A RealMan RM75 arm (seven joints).
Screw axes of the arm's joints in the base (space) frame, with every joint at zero. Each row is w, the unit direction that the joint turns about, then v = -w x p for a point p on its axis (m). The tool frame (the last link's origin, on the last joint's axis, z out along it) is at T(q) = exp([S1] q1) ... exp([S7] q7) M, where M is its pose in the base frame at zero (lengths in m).
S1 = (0, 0, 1, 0, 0, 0)
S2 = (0, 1, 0, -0.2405, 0, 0)
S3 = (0, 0, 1, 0, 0, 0)
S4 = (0, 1, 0, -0.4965, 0, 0)
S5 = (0, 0, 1, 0, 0, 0)
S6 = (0, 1, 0, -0.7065, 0, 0)
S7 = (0, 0, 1, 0, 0, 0)
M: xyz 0 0 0.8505 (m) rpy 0 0 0 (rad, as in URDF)
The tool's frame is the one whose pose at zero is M.
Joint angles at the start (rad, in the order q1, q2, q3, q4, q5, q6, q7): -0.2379, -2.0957, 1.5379, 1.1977, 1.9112, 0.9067, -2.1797
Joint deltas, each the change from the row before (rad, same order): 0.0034, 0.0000, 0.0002, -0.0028, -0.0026, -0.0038, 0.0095; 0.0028, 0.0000, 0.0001, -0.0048, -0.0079, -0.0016, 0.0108; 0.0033, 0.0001, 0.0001, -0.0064, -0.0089, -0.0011, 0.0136; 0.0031, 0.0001, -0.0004, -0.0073, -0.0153, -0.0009, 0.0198; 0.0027, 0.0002, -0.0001, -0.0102, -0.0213, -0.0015, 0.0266; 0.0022, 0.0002, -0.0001, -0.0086, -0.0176, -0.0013, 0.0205; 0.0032, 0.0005, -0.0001, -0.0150, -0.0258, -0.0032, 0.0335; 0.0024, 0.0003, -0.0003, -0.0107, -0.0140, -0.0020, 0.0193
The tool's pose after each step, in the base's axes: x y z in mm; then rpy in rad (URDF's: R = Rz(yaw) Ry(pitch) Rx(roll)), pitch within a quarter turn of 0, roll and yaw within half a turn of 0. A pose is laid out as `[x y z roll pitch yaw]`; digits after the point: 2 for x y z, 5 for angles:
[-227.26 329.71 -45.07 -2.80274 -0.41699 0.70533]
[-228.56 328.96 -45.49 -2.80327 -0.41881 0.70465]
[-230.34 327.90 -46.11 -2.80408 -0.41962 0.70368]
[-231.63 326.96 -46.60 -2.80610 -0.42366 0.69975]
[-232.89 326.00 -47.32 -2.80890 -0.42959 0.69350]
[-233.99 325.23 -47.89 -2.81145 -0.43512 0.68998]
[-236.34 324.05 -48.86 -2.81256 -0.44188 0.68333]
[-238.53 323.07 -49.62 -2.81286 -0.44461 0.68185]

